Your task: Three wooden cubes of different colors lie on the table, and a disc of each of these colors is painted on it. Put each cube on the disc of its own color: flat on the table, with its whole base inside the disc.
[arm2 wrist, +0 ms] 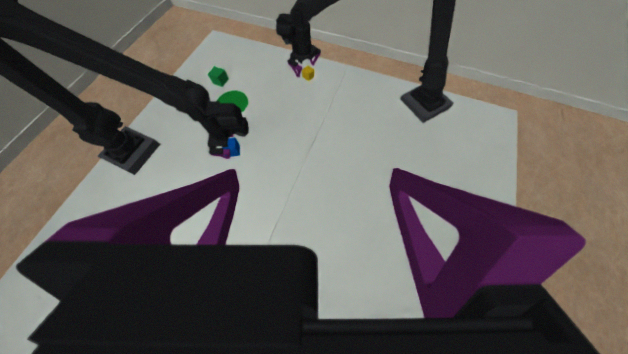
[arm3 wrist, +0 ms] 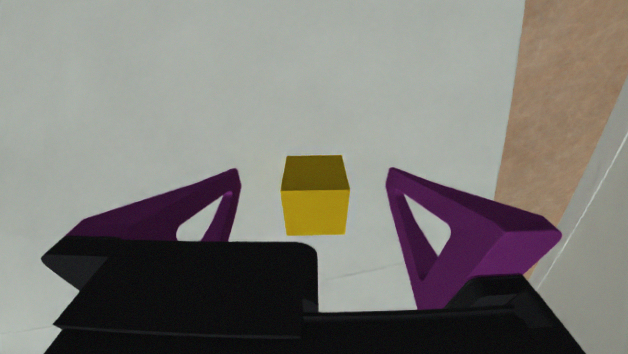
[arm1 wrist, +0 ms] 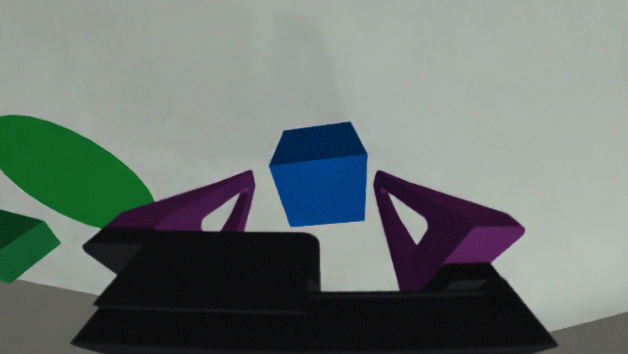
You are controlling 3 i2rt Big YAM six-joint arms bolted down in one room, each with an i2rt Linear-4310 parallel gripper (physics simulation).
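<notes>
The arm1 gripper [arm1 wrist: 314,175] is open, its fingertips on either side of the blue cube [arm1 wrist: 320,185] [arm2 wrist: 234,147], with small gaps. The arm3 gripper [arm3 wrist: 313,175] [arm2 wrist: 307,67] is open, with the yellow cube [arm3 wrist: 315,205] [arm2 wrist: 308,73] between its fingers and gaps on both sides. The arm2 gripper [arm2 wrist: 314,177] is open and empty, high above the table. The green cube [arm1 wrist: 25,245] [arm2 wrist: 218,76] lies on the table beside the green disc [arm1 wrist: 75,170] [arm2 wrist: 234,101], outside it. Arm1's hand partly covers the green disc in the arm2 wrist view. A blue disc and a yellow disc do not show.
The white table [arm2 wrist: 350,150] [arm3 wrist: 125,100] carries two black arm bases, one at the left [arm2 wrist: 131,150] and one at the back right [arm2 wrist: 426,105] in the arm2 wrist view. Arm1's links stretch over the table's left side. Brown floor [arm3 wrist: 560,100] lies beyond the table edge.
</notes>
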